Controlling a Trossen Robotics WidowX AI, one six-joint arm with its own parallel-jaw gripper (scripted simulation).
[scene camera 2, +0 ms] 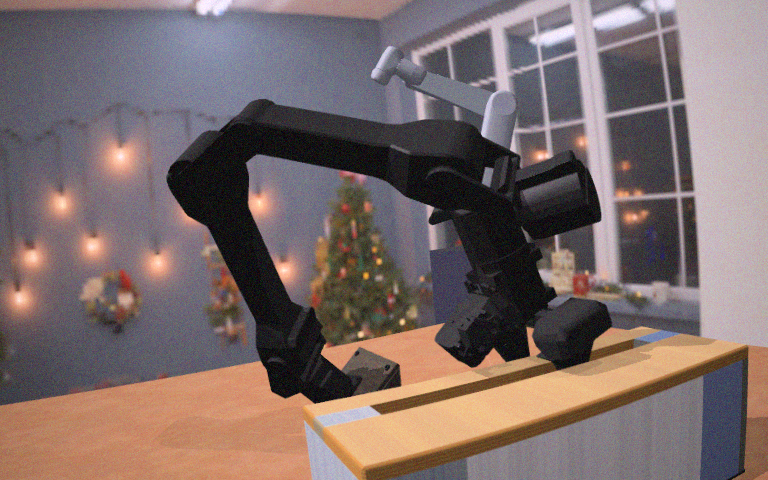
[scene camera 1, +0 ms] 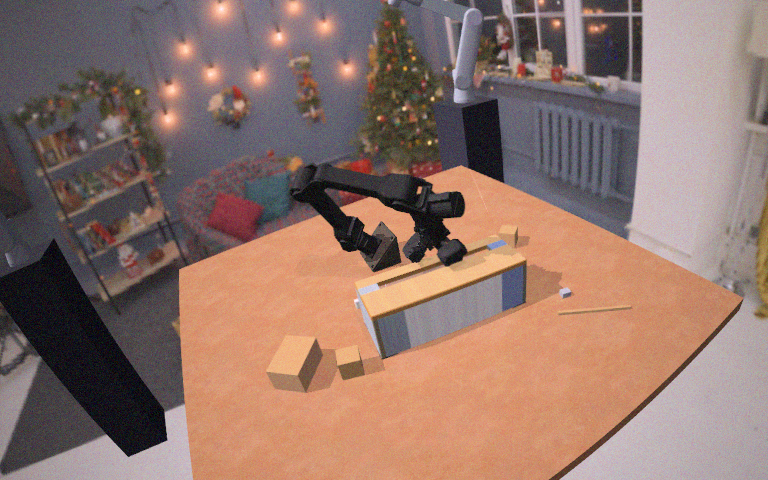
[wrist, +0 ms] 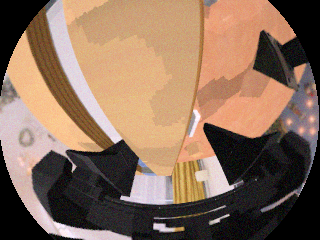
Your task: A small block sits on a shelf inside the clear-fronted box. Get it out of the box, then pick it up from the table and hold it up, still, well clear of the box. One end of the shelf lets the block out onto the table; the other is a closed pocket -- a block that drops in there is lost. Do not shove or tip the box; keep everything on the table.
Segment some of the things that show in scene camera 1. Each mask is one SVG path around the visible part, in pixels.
The gripper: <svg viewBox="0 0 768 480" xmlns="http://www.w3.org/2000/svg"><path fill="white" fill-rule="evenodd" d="M402 249L406 258L411 260L412 263L418 263L425 256L427 248L431 251L435 247L438 250L437 256L445 267L463 261L463 256L468 253L466 246L460 240L449 240L446 237L450 234L450 231L444 226L443 219L434 219L425 225L414 223L415 233Z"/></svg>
A box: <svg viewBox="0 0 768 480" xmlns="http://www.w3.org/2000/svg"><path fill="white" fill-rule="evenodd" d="M527 259L495 234L465 245L468 253L463 256L463 261L452 264L449 267L445 267L440 262L438 256L435 255L418 263L411 263L354 282L358 297L354 299L356 309L361 309L366 328L383 360L399 354L401 351L430 342L526 303Z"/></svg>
A large tan block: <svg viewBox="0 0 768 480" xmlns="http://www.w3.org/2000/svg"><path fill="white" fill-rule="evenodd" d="M285 336L278 351L276 351L276 355L269 364L266 374L275 389L307 393L307 389L312 382L311 379L316 373L323 357L323 352L318 345L317 339L314 337Z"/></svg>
A tan cube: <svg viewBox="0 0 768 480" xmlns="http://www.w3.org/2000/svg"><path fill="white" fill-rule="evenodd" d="M357 345L336 350L337 365L343 381L358 376L365 376Z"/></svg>
